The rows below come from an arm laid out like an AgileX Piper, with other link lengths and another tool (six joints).
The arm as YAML. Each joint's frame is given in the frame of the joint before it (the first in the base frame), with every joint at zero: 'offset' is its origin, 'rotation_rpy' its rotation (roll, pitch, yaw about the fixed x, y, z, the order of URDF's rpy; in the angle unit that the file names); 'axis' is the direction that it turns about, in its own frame. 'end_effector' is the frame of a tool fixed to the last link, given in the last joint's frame.
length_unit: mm
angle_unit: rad
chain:
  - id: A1
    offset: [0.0, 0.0, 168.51]
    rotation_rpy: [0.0, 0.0, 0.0]
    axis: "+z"
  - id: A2
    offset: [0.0, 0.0, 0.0]
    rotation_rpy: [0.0, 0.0, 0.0]
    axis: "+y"
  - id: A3
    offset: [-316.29, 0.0, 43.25]
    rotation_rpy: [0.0, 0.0, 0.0]
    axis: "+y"
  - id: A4
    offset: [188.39, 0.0, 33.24]
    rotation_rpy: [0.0, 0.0, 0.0]
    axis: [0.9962, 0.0, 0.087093]
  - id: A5
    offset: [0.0, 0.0, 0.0]
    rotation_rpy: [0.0, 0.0, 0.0]
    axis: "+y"
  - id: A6
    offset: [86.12, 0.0, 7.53]
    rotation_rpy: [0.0, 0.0, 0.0]
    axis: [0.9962, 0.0, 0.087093]
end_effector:
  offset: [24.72, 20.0, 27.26]
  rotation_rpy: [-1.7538, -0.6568, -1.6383]
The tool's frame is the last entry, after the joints.
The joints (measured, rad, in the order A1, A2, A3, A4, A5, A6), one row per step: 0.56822, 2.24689, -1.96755, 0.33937, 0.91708, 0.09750; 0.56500, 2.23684, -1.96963, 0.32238, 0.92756, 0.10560; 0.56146, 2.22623, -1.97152, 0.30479, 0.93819, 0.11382; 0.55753, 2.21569, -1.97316, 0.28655, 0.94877, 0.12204; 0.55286, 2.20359, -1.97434, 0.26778, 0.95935, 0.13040; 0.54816, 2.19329, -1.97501, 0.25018, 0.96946, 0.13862; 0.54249, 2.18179, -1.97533, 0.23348, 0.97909, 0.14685; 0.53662, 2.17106, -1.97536, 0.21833, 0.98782, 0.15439; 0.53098, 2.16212, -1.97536, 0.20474, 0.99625, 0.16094; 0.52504, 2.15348, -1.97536, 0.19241, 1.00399, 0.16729; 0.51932, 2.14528, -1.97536, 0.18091, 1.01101, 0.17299; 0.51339, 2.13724, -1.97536, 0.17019, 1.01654, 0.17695; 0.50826, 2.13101, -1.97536, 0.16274, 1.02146, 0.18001; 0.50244, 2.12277, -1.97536, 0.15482, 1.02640, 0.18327; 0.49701, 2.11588, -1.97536, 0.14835, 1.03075, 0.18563; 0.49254, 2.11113, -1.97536, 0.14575, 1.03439, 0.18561; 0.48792, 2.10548, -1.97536, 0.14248, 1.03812, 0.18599; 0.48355, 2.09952, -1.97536, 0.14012, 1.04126, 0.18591; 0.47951, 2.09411, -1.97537, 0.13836, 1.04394, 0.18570
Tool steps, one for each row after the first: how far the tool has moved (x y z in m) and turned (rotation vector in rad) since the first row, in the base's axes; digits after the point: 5 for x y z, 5 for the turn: -0.00014, -0.00320, 0.00413, -0.01039, -0.00675, -0.00364; -0.00027, -0.00667, 0.00845, -0.02121, -0.01400, -0.00794; -0.00030, -0.01039, 0.01264, -0.03282, -0.02140, -0.01295; -0.00035, -0.01463, 0.01744, -0.04435, -0.02997, -0.01920; -0.00026, -0.01874, 0.02129, -0.05603, -0.03645, -0.02601; -0.00009, -0.02332, 0.02569, -0.06636, -0.04356, -0.03446; 0.00016, -0.02784, 0.02975, -0.07576, -0.05000, -0.04323; 0.00047, -0.03204, 0.03300, -0.08498, -0.05475, -0.05136; 0.00086, -0.03625, 0.03619, -0.09306, -0.05923, -0.06012; 0.00123, -0.04027, 0.03924, -0.10053, -0.06376, -0.06853; 0.00168, -0.04426, 0.04234, -0.10721, -0.06969, -0.07621; 0.00205, -0.04753, 0.04472, -0.11203, -0.07326, -0.08270; 0.00229, -0.05129, 0.04802, -0.11621, -0.07864, -0.09024; 0.00256, -0.05466, 0.05076, -0.11983, -0.08298, -0.09684; 0.00274, -0.05713, 0.05264, -0.12161, -0.08507, -0.10068; 0.00283, -0.05980, 0.05492, -0.12344, -0.08803, -0.10506; 0.00278, -0.06230, 0.05739, -0.12419, -0.09147, -0.10901; 0.00274, -0.06457, 0.05966, -0.12451, -0.09461, -0.11262
